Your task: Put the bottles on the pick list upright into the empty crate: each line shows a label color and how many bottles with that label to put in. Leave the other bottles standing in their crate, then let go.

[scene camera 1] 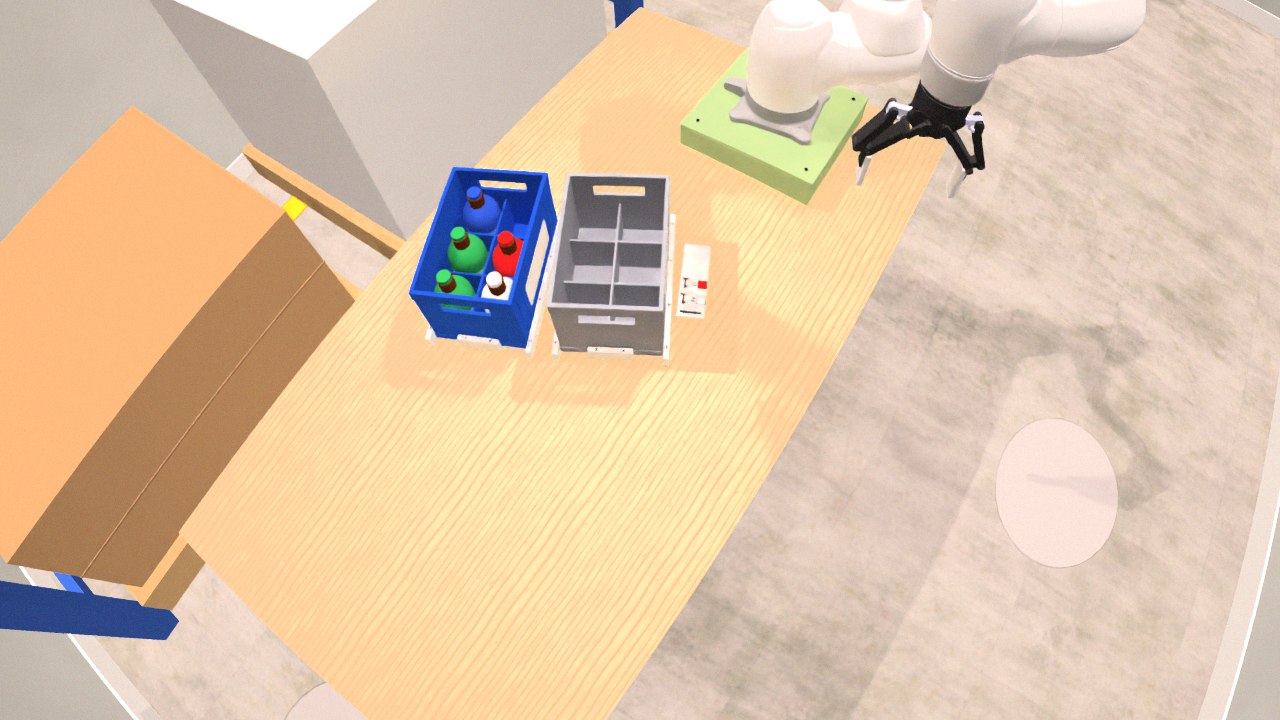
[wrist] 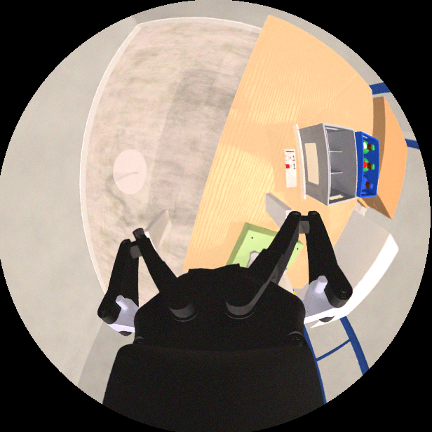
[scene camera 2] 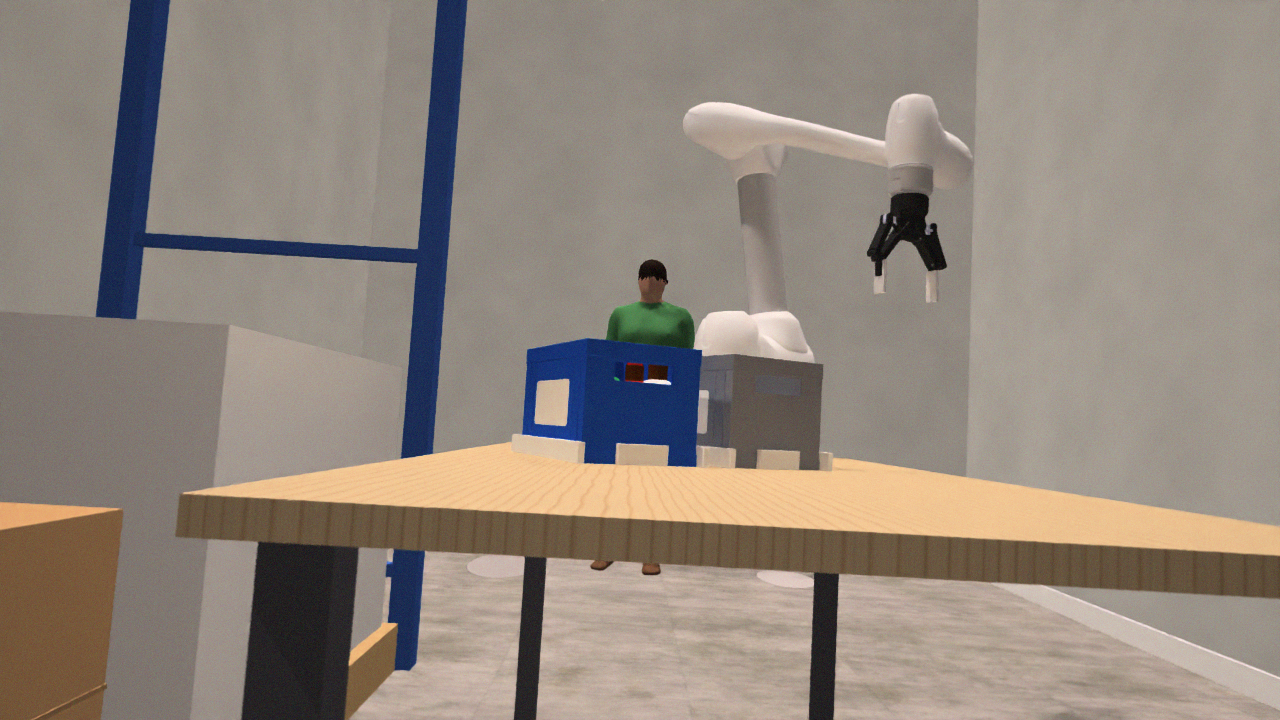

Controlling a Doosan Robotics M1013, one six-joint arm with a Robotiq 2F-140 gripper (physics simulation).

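Places are measured from the arm's base along level axes (x ahead, y left, z up), in millimetres.
Pixels of known places: gripper, fingertip midpoint: [scene camera 1: 904, 184] [scene camera 2: 906, 297]; arm's base, origin of the base link: [scene camera 1: 780, 106].
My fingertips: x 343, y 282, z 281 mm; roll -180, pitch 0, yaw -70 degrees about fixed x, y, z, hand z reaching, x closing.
For each thing: its middle in the pictures, then the offset to it from my fingertips. Level surfaces: height alone.
- blue crate, body centre: [scene camera 2: 605, 404] [scene camera 1: 489, 256] dx +261, dy -635, dz -262 mm
- blue bottle, body centre: [scene camera 1: 482, 215] dx +187, dy -700, dz -264 mm
- red bottle, body centre: [scene camera 1: 513, 260] dx +250, dy -590, dz -264 mm
- white bottle, body centre: [scene camera 1: 502, 299] dx +329, dy -565, dz -264 mm
- grey crate, body centre: [scene camera 2: 726, 412] [scene camera 1: 614, 263] dx +182, dy -416, dz -262 mm
- pick list, body centre: [scene camera 1: 694, 280] dx +105, dy -291, dz -349 mm
- wooden table, its level: dz -350 mm
The blue crate [scene camera 1: 478, 322] [scene camera 2: 641, 411] [wrist: 367, 194] holds a blue bottle [scene camera 1: 480, 213], two green bottles [scene camera 1: 466, 253] [scene camera 1: 456, 288], a red bottle [scene camera 1: 507, 255] and a white bottle [scene camera 1: 496, 288], all upright. The grey crate [scene camera 1: 608, 329] [scene camera 2: 776, 429] [wrist: 312, 187] stands beside it with empty compartments. The pick list [scene camera 1: 694, 268] [wrist: 290, 176] lies beside the grey crate; it shows a red mark and a white mark, with a 1 by each in the wrist view. My gripper [scene camera 1: 908, 177] [scene camera 2: 905, 291] [wrist: 216, 209] is open and empty, high up beyond the table's edge, well away from both crates.
The crates stand between low white rails on the wooden table [scene camera 1: 501, 483] [scene camera 2: 716, 501]. The green base plate [scene camera 1: 716, 143] [wrist: 245, 240] carries the arm. A brown box [scene camera 1: 134, 340], a grey block [scene camera 1: 295, 107] and a blue rack frame [scene camera 2: 434, 223] stand beside the table. A person [scene camera 2: 651, 322] stands behind it.
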